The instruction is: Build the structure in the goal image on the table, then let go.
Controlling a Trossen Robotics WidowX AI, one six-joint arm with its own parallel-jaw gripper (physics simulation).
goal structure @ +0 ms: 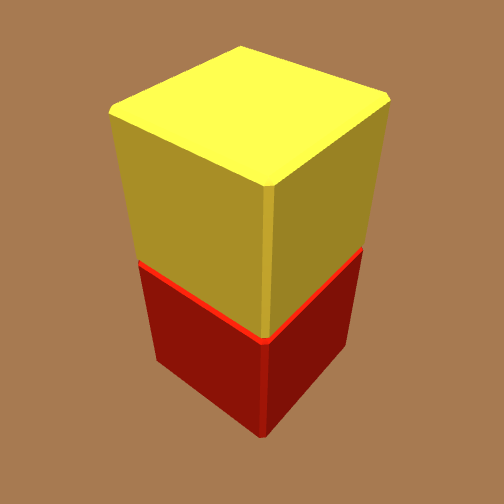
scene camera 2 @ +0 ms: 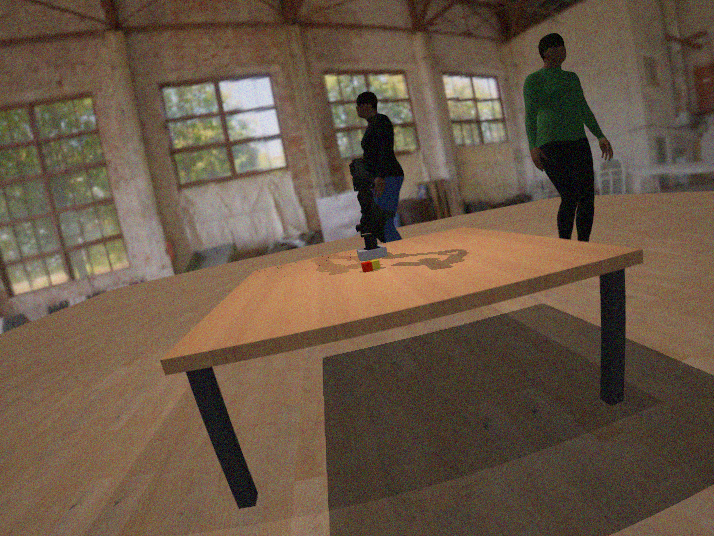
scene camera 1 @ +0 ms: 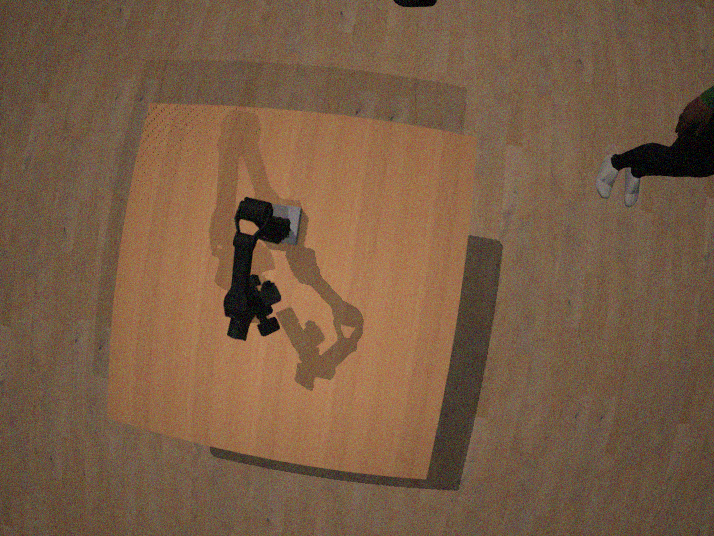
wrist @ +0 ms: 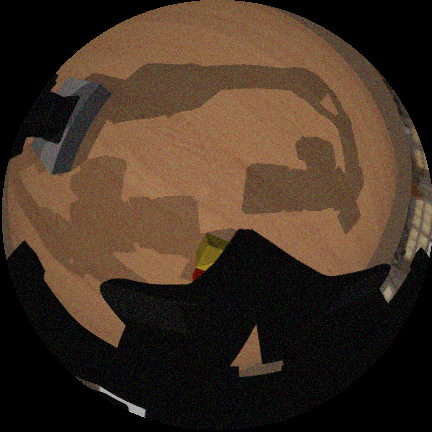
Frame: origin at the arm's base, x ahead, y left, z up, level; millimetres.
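Where they show: gripper, fingertip midpoint: [scene camera 2: 383, 241] [scene camera 1: 269, 306] [wrist: 243, 235]; arm's base at its link origin: [scene camera 2: 371, 248] [scene camera 1: 279, 228] [wrist: 58, 118].
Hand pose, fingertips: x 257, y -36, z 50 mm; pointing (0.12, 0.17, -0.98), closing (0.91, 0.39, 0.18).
Note:
Each offset is from my fingertips to the centre of the thing. Level surfaces: height alone.
A yellow cube @[dx +15, dy -57, dz -76 mm] [wrist: 208, 254] [scene camera 2: 376, 264] and a red cube @[dx +24, dy -91, dz -76 mm] [wrist: 196, 275] [scene camera 2: 367, 266] sit side by side, touching, on the wooden table @[dz -93 mm] [scene camera 1: 387, 266] [scene camera 2: 312, 303] [wrist: 225, 144]. My gripper [wrist: 241, 241] [scene camera 1: 249, 325] is shut with nothing between the fingers. In the wrist view its closed fingers lie just right of the cubes and hide part of both. From above, the arm covers the cubes. In the side view the arm [scene camera 2: 368, 207] stands upright just behind them.
The arm's grey base plate [scene camera 1: 293, 222] [scene camera 2: 372, 253] [wrist: 68, 132] is fixed to the table left of the middle. A person in dark clothes [scene camera 2: 380, 149] and a person in green [scene camera 2: 559, 122] are on the floor beyond the table.

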